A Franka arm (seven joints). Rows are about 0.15 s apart.
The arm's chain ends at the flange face. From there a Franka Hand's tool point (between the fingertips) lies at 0.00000 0.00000 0.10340 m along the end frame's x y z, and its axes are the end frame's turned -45 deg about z.
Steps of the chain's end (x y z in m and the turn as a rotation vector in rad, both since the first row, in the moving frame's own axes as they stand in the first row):
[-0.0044, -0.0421, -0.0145, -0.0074, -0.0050, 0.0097]
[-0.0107, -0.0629, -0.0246, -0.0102, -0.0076, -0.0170]
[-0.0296, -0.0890, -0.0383, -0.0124, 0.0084, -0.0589]
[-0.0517, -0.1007, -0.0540, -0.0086, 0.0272, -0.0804]
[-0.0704, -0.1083, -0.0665, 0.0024, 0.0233, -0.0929]
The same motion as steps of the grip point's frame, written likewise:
[0.0258, -0.0327, -0.0145, -0.0017, -0.0088, 0.0097]
[0.0356, -0.0518, -0.0246, -0.0018, -0.0126, -0.0170]
[0.0418, -0.0823, -0.0383, -0.0147, -0.0028, -0.0589]
[0.0361, -0.1052, -0.0540, -0.0253, 0.0132, -0.0804]
[0.0287, -0.1249, -0.0665, -0.0148, 0.0182, -0.0929]

